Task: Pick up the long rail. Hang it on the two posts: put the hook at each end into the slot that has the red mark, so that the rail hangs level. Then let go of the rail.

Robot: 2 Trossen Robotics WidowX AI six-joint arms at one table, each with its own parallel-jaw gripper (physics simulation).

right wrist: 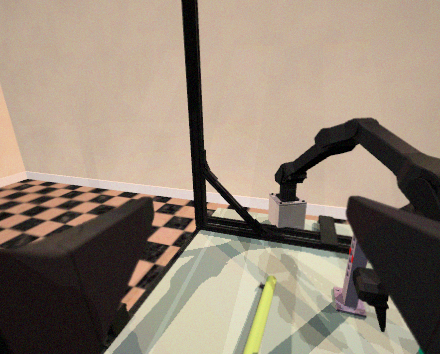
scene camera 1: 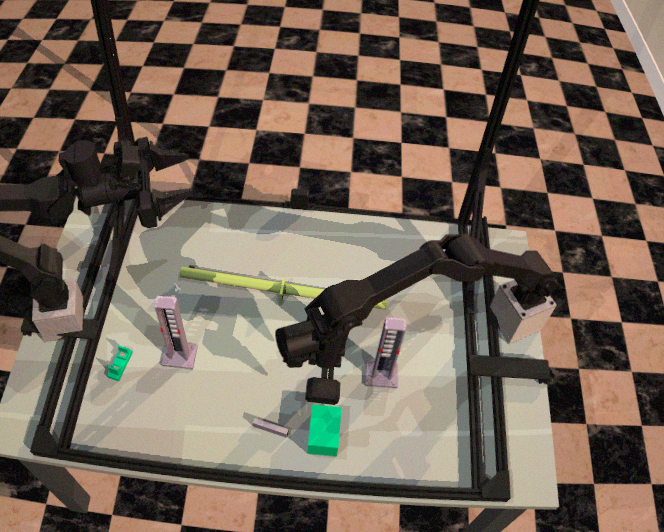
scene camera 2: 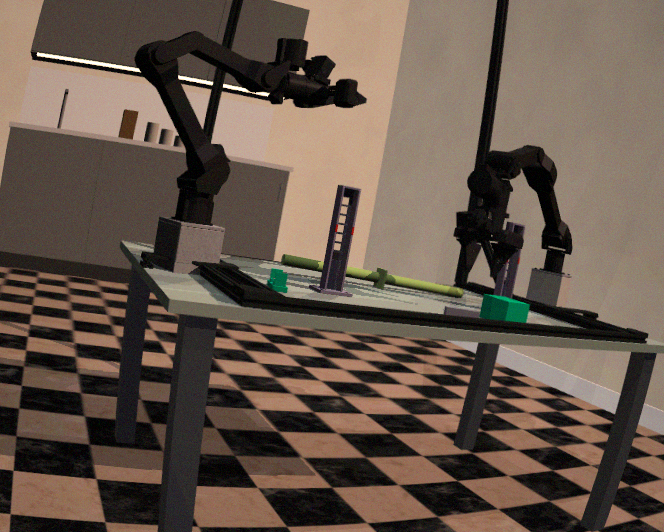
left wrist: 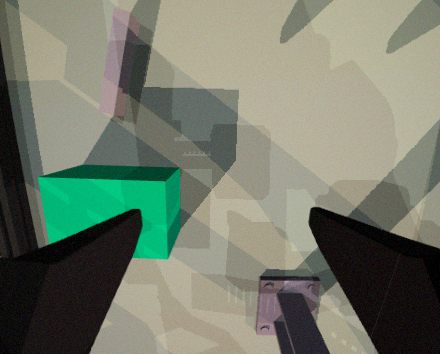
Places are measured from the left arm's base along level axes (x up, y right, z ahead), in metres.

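Where they show: left gripper, fingertip midpoint: (scene camera 1: 319, 379) (scene camera 2: 479, 275) (left wrist: 226, 216); right gripper, fingertip midpoint: (right wrist: 248, 205) (scene camera 1: 190, 173); left arm's base, link origin: (right wrist: 287, 197) (scene camera 1: 528, 295) (scene camera 2: 552, 272); right arm's base, link origin: (scene camera 1: 53, 298) (scene camera 2: 191, 222).
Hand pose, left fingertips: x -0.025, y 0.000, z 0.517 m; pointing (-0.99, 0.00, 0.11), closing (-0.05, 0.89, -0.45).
Things, the pixels of their centre, and the offset from my left fingertips. "*": a spot on its surface instead.
- long yellow-green rail, body centre: (scene camera 1: 282, 289) (scene camera 2: 379, 277) dy +0.274, dx -0.062, dz -0.028 m
- pink post, surface spot: (scene camera 1: 166, 302) * dy +0.203, dx +0.131, dz +0.244 m
- green block, body centre: (left wrist: 120, 207) (scene camera 1: 324, 430) (scene camera 2: 504, 310) dy -0.086, dx -0.060, dz +0.022 m
- small pink bar, body centre: (left wrist: 119, 66) (scene camera 2: 461, 313) (scene camera 1: 270, 427) dy -0.033, dx -0.075, dz +0.120 m
- green bracket, body centre: (scene camera 2: 278, 279) (scene camera 1: 118, 361) dy +0.229, dx -0.068, dz +0.380 m
The long yellow-green rail (scene camera 1: 232, 278) (scene camera 2: 418, 283) (right wrist: 261, 317) lies on the table behind the posts; the left arm hides part of it in scene camera 1. One pink post (scene camera 1: 166, 302) (scene camera 2: 333, 254) stands at the picture's left. The other post (scene camera 1: 394, 322) (left wrist: 300, 320) (right wrist: 352, 285) stands at the right. Both have red marks partway up. My left gripper (scene camera 1: 323, 387) (scene camera 2: 477, 279) (left wrist: 226, 216) is open and empty, pointing down above the table near the right-hand post and a green block. My right gripper (scene camera 1: 188, 175) (scene camera 2: 363, 100) (right wrist: 248, 205) is open and empty, high at the back left.
The green block (scene camera 1: 324, 429) (scene camera 2: 503, 308) (left wrist: 110, 215) sits near the front, with a small pink bar (scene camera 1: 270, 427) (left wrist: 112, 65) beside it. A green bracket (scene camera 1: 119, 362) (scene camera 2: 277, 280) lies left of the left-hand post. A black frame (scene camera 1: 266, 481) borders the work area.
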